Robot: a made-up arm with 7 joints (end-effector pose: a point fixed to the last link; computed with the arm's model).
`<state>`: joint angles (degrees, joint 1 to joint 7).
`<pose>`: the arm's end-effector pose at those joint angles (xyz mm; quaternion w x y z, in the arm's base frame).
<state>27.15 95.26 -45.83 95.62 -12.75 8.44 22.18</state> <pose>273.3 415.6 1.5 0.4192 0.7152 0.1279 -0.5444</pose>
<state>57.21 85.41 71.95 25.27 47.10 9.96 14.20</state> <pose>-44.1 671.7 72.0 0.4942 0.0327 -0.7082 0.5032</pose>
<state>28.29 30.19 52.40 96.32 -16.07 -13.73 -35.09</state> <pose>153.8 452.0 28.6 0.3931 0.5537 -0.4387 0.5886</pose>
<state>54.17 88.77 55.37 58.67 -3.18 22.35 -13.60</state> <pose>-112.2 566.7 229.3 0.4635 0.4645 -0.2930 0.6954</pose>
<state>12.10 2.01 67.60 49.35 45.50 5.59 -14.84</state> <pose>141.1 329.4 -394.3 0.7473 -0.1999 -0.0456 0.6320</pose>
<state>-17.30 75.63 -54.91 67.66 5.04 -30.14 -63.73</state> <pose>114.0 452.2 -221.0 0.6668 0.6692 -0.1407 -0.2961</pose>
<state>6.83 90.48 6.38 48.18 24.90 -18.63 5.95</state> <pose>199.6 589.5 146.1 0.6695 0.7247 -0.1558 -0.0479</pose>
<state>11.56 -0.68 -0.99 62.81 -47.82 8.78 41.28</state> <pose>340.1 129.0 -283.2 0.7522 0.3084 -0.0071 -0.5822</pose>
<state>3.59 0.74 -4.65 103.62 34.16 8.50 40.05</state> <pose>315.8 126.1 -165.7 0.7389 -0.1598 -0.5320 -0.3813</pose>
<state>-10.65 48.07 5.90 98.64 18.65 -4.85 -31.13</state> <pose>252.5 382.8 -107.4 0.8039 0.4966 -0.3244 0.0445</pose>
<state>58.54 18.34 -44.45 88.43 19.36 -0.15 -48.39</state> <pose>398.6 95.4 46.8 0.7310 0.2777 -0.6225 0.0318</pose>
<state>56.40 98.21 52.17 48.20 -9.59 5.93 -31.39</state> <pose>-162.3 545.5 245.6 0.2453 0.5129 -0.2407 0.7867</pose>
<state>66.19 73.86 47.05 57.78 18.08 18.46 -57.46</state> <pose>-14.1 593.2 144.0 0.3838 0.1363 -0.2891 0.8663</pose>
